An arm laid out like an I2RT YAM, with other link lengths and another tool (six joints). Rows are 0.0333 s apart.
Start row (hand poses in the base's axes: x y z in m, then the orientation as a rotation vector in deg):
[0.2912 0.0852 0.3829 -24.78 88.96 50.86]
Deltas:
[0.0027 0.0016 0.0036 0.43 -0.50 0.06]
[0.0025 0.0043 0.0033 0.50 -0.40 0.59]
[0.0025 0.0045 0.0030 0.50 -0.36 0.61]
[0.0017 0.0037 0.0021 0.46 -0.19 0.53]
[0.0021 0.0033 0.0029 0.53 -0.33 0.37]
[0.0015 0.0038 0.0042 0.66 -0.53 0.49]
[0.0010 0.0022 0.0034 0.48 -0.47 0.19]
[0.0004 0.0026 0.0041 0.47 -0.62 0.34]
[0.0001 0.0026 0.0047 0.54 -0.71 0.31]
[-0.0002 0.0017 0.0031 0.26 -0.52 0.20]
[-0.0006 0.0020 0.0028 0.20 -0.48 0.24]
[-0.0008 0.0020 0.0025 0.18 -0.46 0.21]
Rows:
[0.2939 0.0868 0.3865 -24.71 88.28 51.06]
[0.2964 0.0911 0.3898 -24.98 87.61 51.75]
[0.2989 0.0956 0.3928 -25.25 86.97 52.46]
[0.3006 0.0993 0.3949 -25.41 86.51 53.14]
[0.3027 0.1026 0.3978 -25.45 85.90 53.69]
[0.3042 0.1064 0.4020 -25.57 85.02 54.36]
[0.3052 0.1086 0.4054 -25.56 84.32 54.68]
[0.3056 0.1112 0.4095 -25.74 83.47 55.06]
[0.3057 0.1138 0.4142 -25.88 82.51 55.43]
[0.3055 0.1155 0.4173 -26.06 81.88 55.58]
[0.3049 0.1175 0.4201 -26.30 81.31 55.74]
[0.3041 0.1195 0.4226 -26.52 80.78 55.87]

